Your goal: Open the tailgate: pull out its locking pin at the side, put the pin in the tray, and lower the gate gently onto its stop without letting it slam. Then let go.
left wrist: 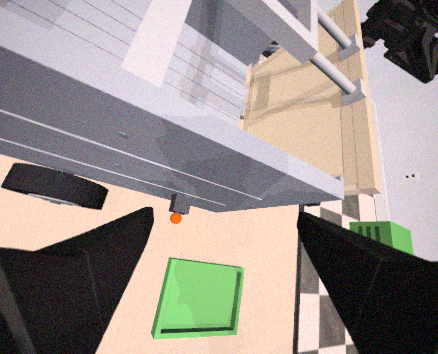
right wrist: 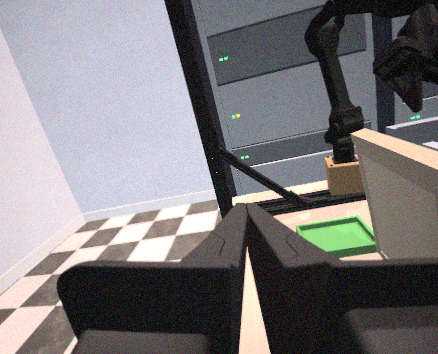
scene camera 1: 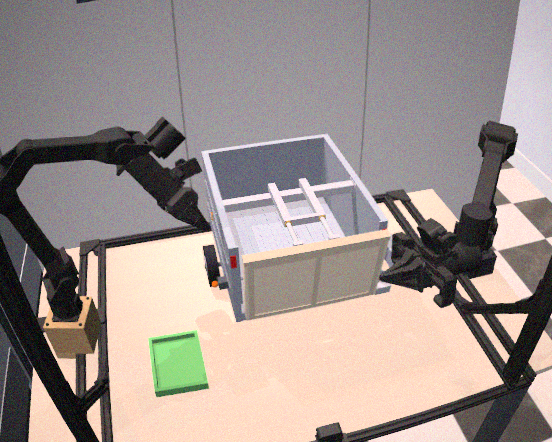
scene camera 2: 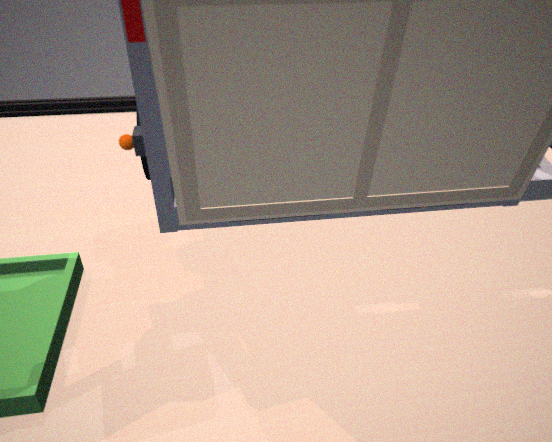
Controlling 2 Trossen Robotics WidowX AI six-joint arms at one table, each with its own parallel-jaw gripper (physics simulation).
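Frame: origin at the left arm's base, x back, y right, z up, level; centimetres.
Where they show: left gripper, between the fingertips: (left wrist: 226, 216) (scene camera 1: 204, 227); right gripper, between the fingertips: (left wrist: 428, 81) (right wrist: 244, 211) (scene camera 1: 380, 278); left arm's base, origin of its link: (right wrist: 344, 159) (scene camera 1: 67, 311).
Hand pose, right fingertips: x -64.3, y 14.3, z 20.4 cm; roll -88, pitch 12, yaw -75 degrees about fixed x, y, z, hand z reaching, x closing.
Observation:
Things, the pixels of their centre, and the offset from my right fingertips.
- locking pin, middle of its body: (scene camera 2: 165, 139) (left wrist: 183, 192) (scene camera 1: 230, 281) dz -19.4, dx +27.1, dy -21.9 cm
- green tray, middle of its body: (left wrist: 203, 296) (scene camera 1: 177, 362) (right wrist: 335, 237) dz -30.2, dx +39.7, dy -7.5 cm
- black wheel, middle of its body: (left wrist: 61, 189) (scene camera 1: 211, 265) dz -26.1, dx +32.5, dy -35.0 cm
The beige tailgate (scene camera 1: 315, 280) (scene camera 2: 280, 105) (left wrist: 300, 120) stands upright across the near end of the grey truck bed. The orange knob of the locking pin (scene camera 1: 214, 283) (scene camera 2: 126, 142) (left wrist: 176, 218) sticks out of a dark bracket low on the bed's left side. The green tray (scene camera 1: 178, 362) (scene camera 2: 30, 320) (left wrist: 200, 297) (right wrist: 337, 235) lies on the table, nearer the camera and to the left, and holds no pin. My left gripper (scene camera 1: 208, 228) (left wrist: 226, 216) is open and empty beside the bed's left wall, higher than the pin. My right gripper (scene camera 1: 382, 277) (right wrist: 244, 211) is shut and empty, just right of the tailgate.
The bed's side wall (scene camera 1: 220, 200) (left wrist: 165, 145) rises close to my left gripper. Two struts (left wrist: 332, 72) run to the inner face of the gate. A black wheel (scene camera 1: 210, 265) (left wrist: 55, 185) is beside the pin. A black frame (scene camera 1: 102, 300) edges the table.

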